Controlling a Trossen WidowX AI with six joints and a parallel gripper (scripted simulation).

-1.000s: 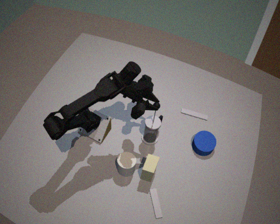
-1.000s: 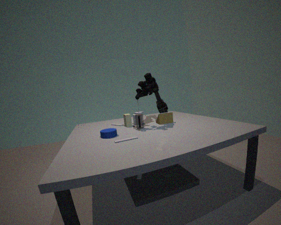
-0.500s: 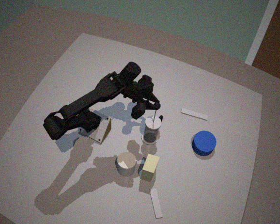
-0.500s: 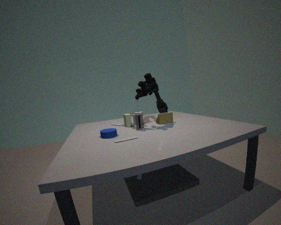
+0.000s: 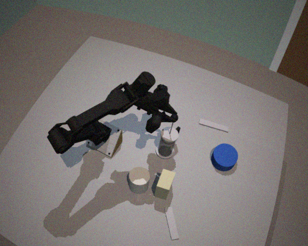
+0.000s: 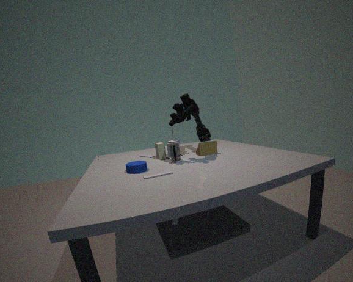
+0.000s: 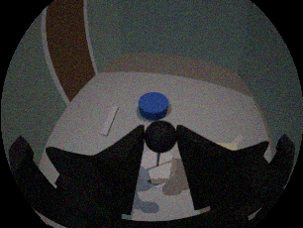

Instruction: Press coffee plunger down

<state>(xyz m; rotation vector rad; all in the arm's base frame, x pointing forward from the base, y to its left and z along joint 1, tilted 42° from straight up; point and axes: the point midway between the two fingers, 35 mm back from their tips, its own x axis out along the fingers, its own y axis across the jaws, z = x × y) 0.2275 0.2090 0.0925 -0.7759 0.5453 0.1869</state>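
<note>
Right now the coffee press is 12 cm below my gripper tip, 1 cm to the left of it and 1 cm behind it. Also, from my gripper tip: blue disc: 24 cm ahead, 22 cm below, 9 cm to the left.
</note>
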